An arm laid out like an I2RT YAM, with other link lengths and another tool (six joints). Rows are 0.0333 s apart.
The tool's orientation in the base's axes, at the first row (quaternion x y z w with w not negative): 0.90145, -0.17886, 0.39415, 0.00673
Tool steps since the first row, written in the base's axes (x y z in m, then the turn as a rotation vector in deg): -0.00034, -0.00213, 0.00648, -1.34, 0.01, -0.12; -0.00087, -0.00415, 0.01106, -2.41, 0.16, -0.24; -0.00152, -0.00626, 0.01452, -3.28, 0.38, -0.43; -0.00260, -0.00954, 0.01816, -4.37, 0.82, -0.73; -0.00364, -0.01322, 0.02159, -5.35, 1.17, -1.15; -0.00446, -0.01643, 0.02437, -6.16, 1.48, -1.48
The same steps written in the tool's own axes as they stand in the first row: 0.00508, 0.00127, -0.00438, -0.93, 0.45, -0.87; 0.00866, 0.00274, -0.00760, -1.73, 0.67, -1.57; 0.01139, 0.00449, -0.01013, -2.48, 0.77, -2.08; 0.01435, 0.00744, -0.01290, -3.51, 0.76, -2.72; 0.01731, 0.01078, -0.01543, -4.54, 0.81, -3.18; 0.01980, 0.01370, -0.01744, -5.38, 0.82, -3.57
